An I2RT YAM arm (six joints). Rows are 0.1 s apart.
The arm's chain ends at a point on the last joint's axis. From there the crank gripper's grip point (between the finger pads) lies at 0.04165 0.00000 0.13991 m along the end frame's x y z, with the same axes.
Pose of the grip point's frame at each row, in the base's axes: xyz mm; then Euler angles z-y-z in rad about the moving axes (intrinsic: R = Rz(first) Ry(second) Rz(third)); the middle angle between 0 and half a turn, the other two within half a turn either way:
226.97, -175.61, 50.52, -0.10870, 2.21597, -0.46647
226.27, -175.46, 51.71, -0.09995, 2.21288, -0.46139
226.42, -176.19, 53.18, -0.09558, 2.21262, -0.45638
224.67, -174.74, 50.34, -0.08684, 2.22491, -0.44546
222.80, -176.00, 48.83, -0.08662, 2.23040, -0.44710
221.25, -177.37, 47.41, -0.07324, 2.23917, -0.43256
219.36, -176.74, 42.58, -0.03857, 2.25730, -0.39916
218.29, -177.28, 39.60, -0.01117, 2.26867, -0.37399
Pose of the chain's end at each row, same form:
140.11, -147.29, 164.38, -0.10870, 2.21597, -0.46647
138.86, -148.06, 165.36, -0.09995, 2.21288, -0.46139
138.89, -149.36, 166.89, -0.09558, 2.21262, -0.45638
138.40, -149.22, 165.30, -0.08684, 2.22491, -0.44546
137.14, -150.49, 164.25, -0.08662, 2.23040, -0.44710
136.39, -153.64, 163.79, -0.07324, 2.23917, -0.43256
136.15, -157.33, 160.94, -0.03857, 2.25730, -0.39916
136.18, -161.15, 159.21, -0.01117, 2.26867, -0.37399

